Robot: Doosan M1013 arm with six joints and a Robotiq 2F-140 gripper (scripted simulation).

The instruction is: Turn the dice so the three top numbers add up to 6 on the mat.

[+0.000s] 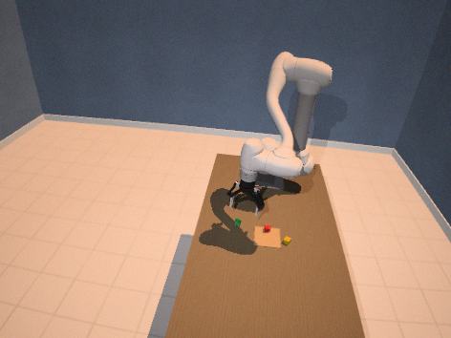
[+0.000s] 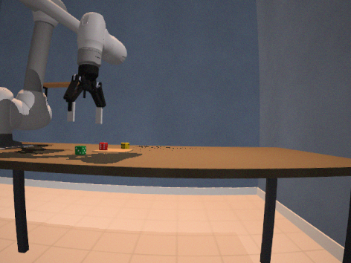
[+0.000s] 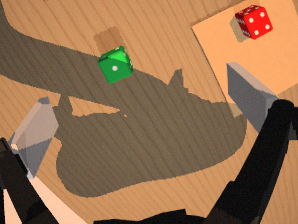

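Right now my hand is 110 mm above the green die and 30 mm to the left of it. Round my hand: yellow die (260 mm to the left, 110 mm below, 40 mm ahead); red die (140 mm to the left, 100 mm below, 10 mm behind); tan mat (150 mm to the left, 120 mm below, 40 mm ahead).
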